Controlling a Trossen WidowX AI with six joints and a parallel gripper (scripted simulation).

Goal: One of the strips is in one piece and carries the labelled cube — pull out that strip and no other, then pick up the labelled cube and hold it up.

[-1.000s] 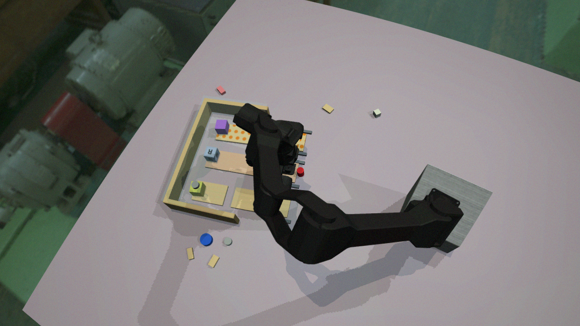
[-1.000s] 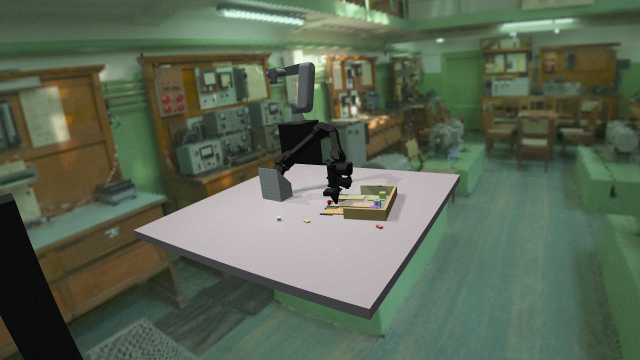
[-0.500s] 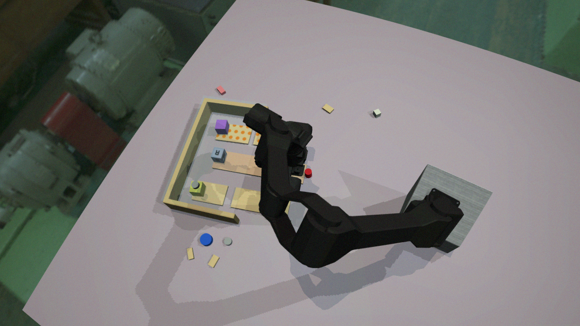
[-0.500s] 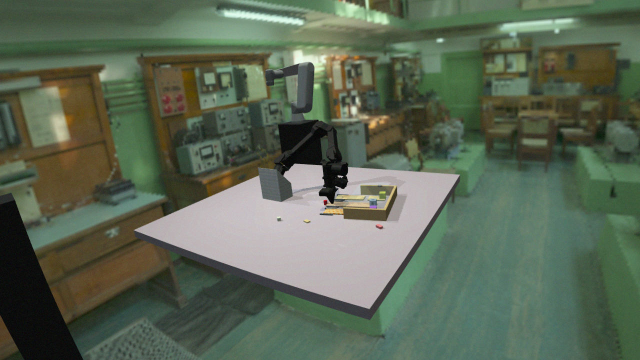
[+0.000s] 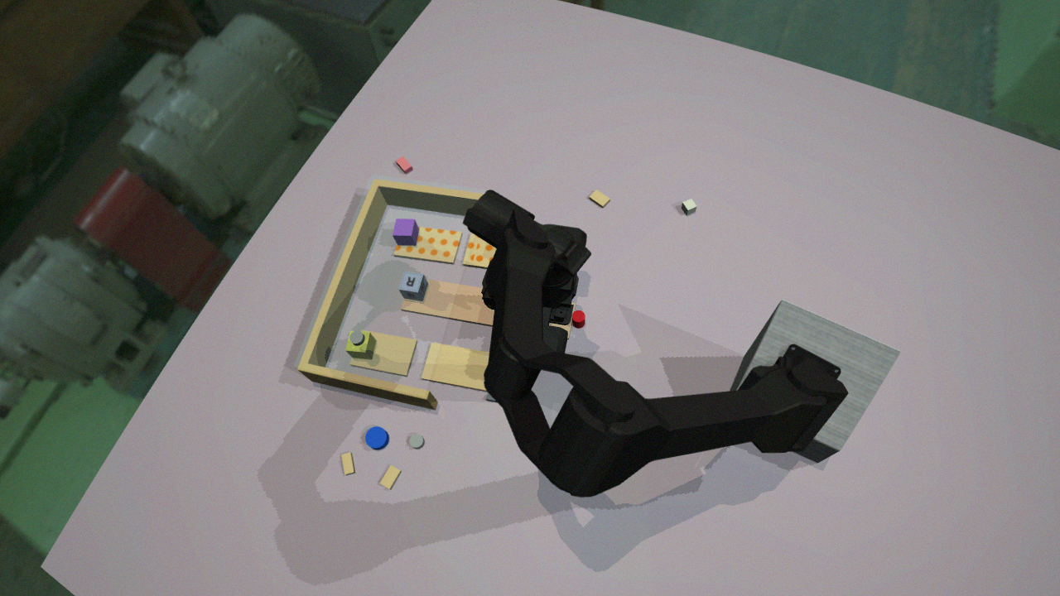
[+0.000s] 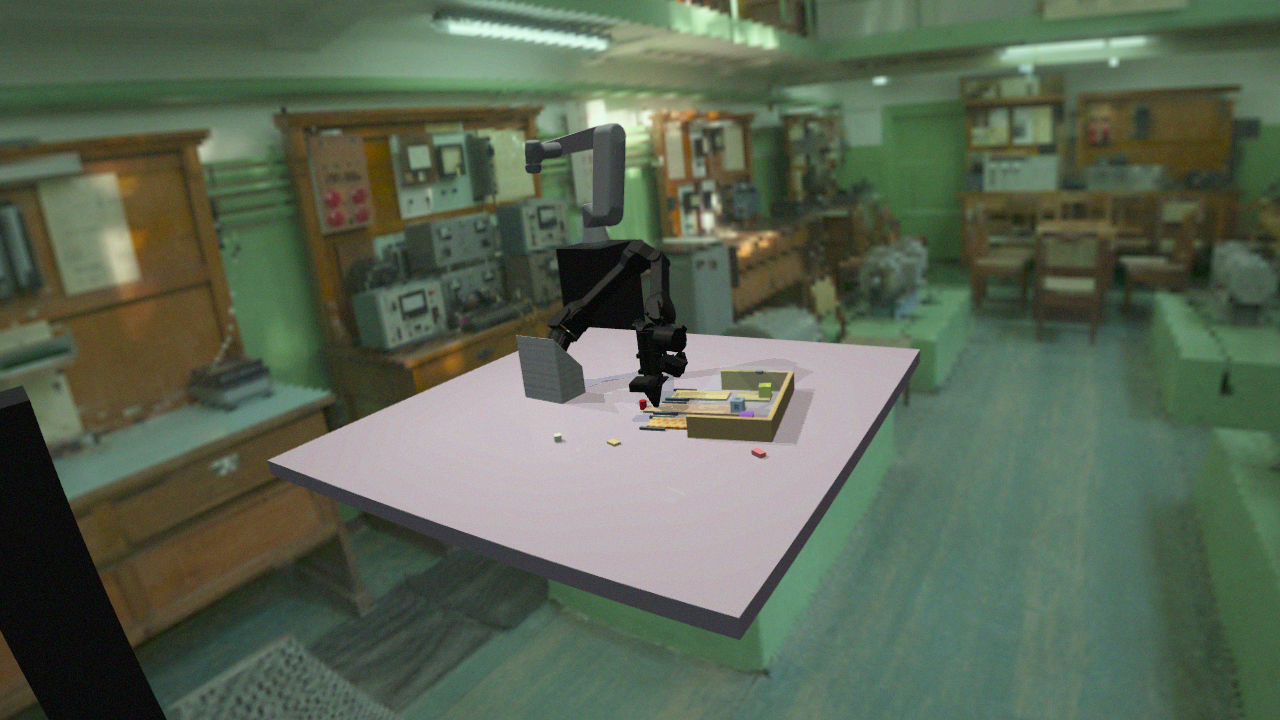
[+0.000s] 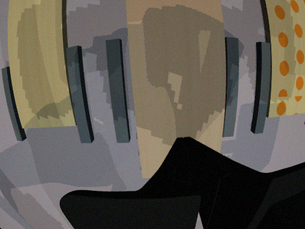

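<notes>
Now: the one-piece strip 90 mm ahead of my gripper tip and 30 mm to the left of it. Round my gripper tip: blue disc: 270 mm to the left, 120 mm ahead; then red knob: 30 mm behind, 10 mm to the right; then white cube: 260 mm to the right, 90 mm behind.
</notes>
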